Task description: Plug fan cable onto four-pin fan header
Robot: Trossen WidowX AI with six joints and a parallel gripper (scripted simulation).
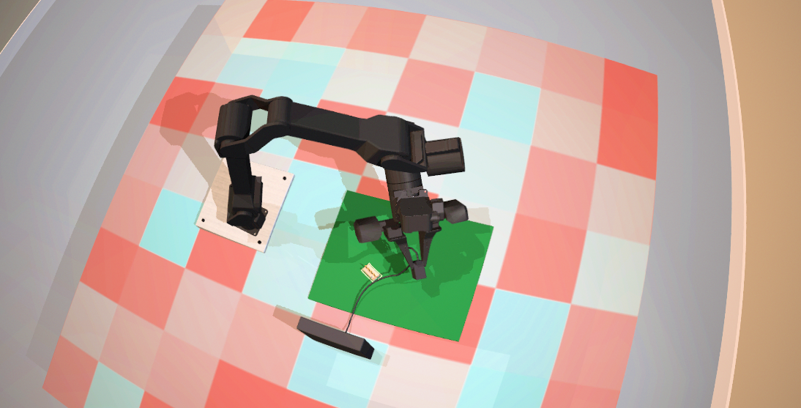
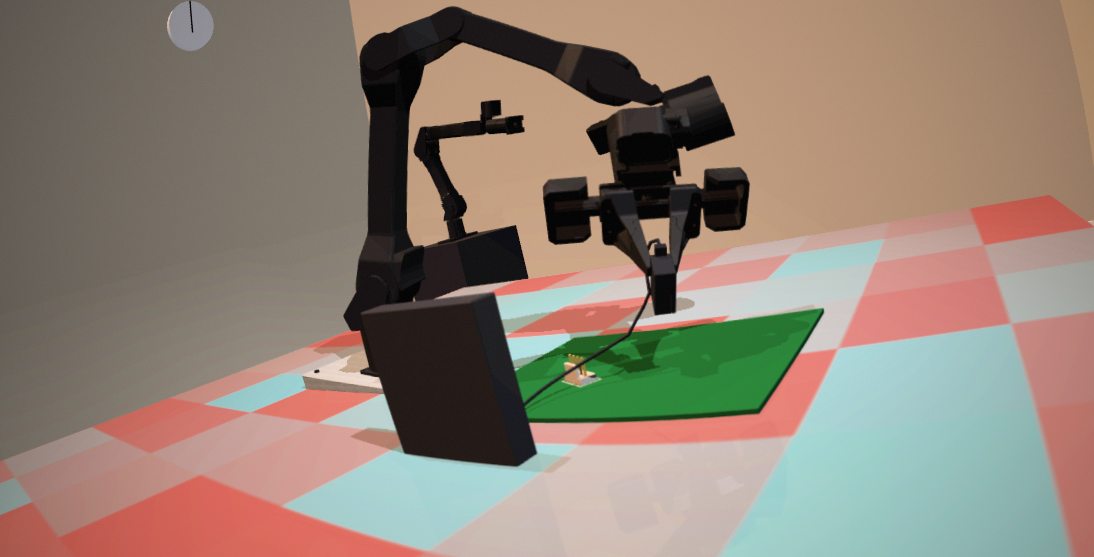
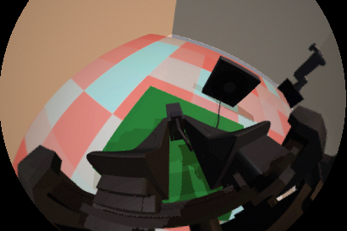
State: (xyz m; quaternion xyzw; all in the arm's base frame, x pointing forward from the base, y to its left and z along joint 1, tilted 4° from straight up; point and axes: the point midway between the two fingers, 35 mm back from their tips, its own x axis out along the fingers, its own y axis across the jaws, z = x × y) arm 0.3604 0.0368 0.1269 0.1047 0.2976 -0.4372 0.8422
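Now: the green board 50 mm behind my gripper tip, 20 mm to the left of it and 100 mm below it. Round my gripper tip: four-pin fan header: 90 mm behind, 20 mm to the right, 90 mm below; black plug: 10 mm below; black fan: 90 mm behind, 170 mm to the right, 30 mm below.
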